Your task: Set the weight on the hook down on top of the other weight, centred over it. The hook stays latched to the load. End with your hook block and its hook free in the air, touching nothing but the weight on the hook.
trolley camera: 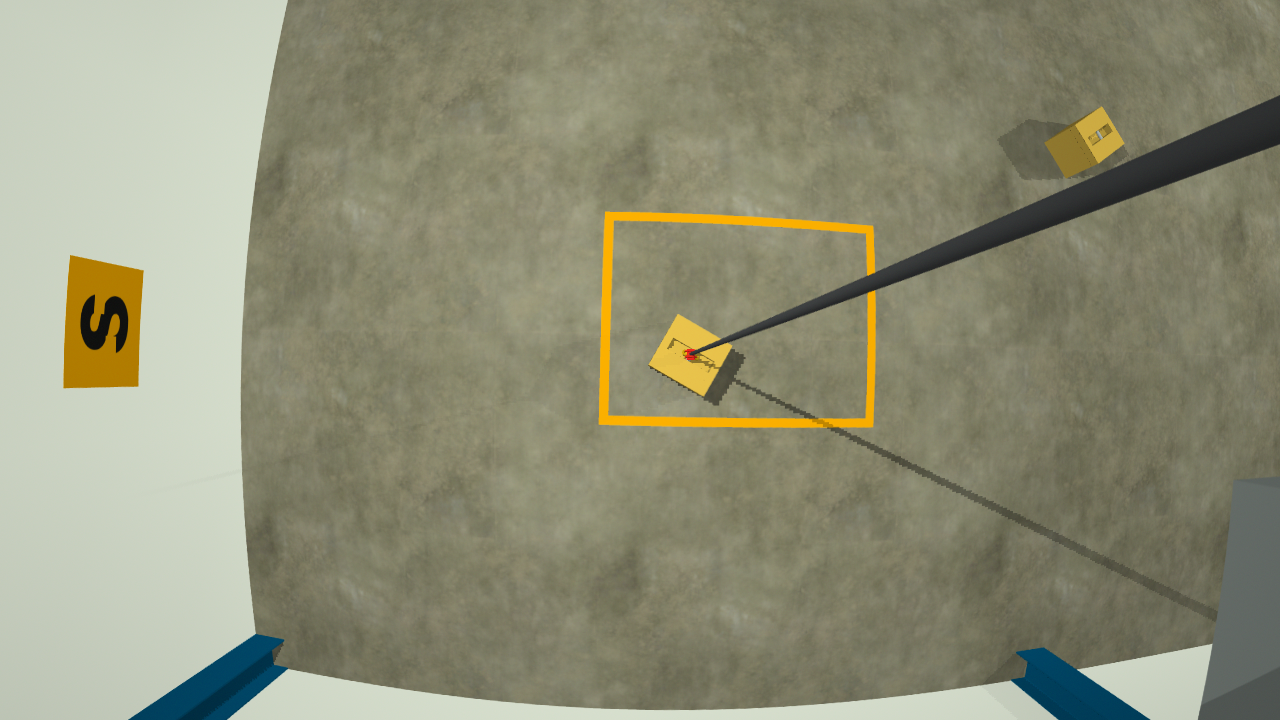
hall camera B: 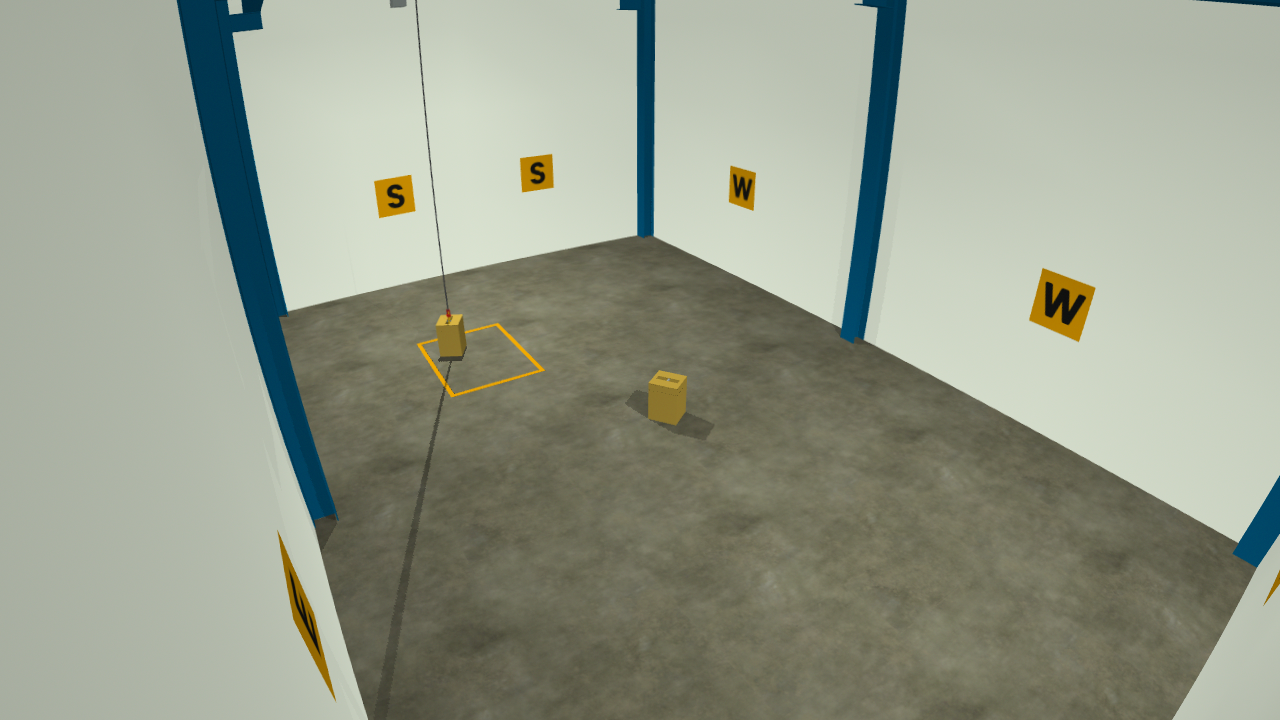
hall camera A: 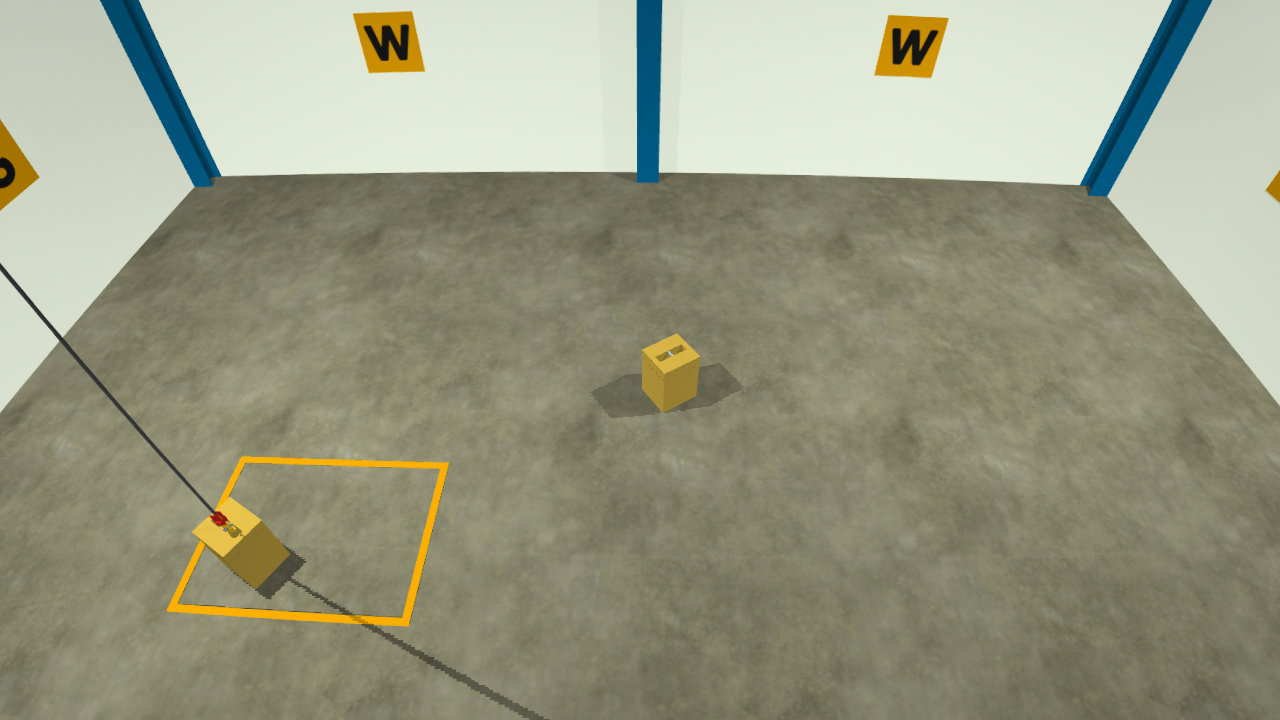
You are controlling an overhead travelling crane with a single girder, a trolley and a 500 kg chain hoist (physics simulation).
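My red hook block (hall camera A: 219,518) (hall camera B: 448,313) (trolley camera: 690,354) hangs on the chain, close on top of a yellow box-shaped weight (hall camera A: 257,555) (hall camera B: 451,340) (trolley camera: 678,338). The hook is shut on this weight, partly hidden in its top recess. The weight is upright in the area of the orange floor frame, its shadow close beneath it; whether it touches the floor I cannot tell. The other yellow weight (hall camera A: 668,385) (hall camera B: 666,403) (trolley camera: 1070,153) stands upright on the floor outside the frame, apart from the first, with a slot in its top.
The orange rectangle (hall camera A: 308,616) (hall camera B: 496,383) (trolley camera: 738,421) is marked on the concrete floor. The chain (hall camera A: 107,391) (hall camera B: 432,170) (trolley camera: 984,235) runs up from the hook block. Blue columns (hall camera A: 648,89) (hall camera B: 646,116) (trolley camera: 210,678) stand along the pale walls. A grey part (trolley camera: 1248,582) shows at the trolley view's right edge.
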